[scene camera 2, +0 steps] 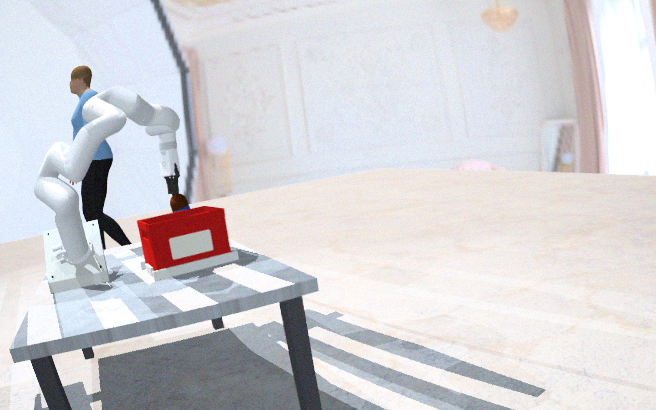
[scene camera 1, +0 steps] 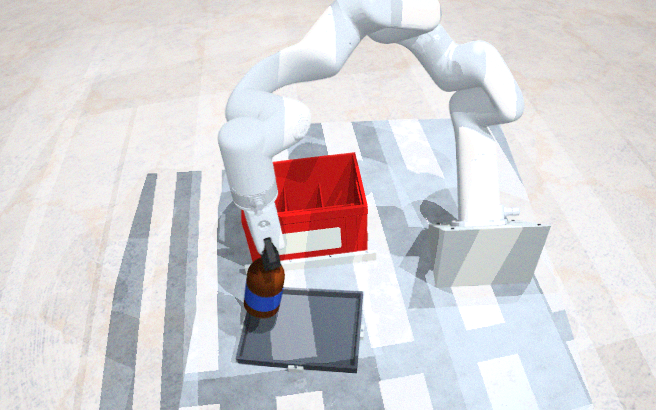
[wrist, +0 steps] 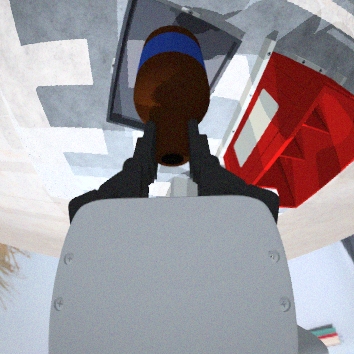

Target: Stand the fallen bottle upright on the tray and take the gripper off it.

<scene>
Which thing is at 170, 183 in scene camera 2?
The gripper.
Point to a pale rail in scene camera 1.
361, 256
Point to a brown bottle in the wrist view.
171, 87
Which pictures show the gripper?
Scene camera 2, scene camera 1 and the wrist view: all of them.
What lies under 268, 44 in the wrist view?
A pale rail.
</scene>
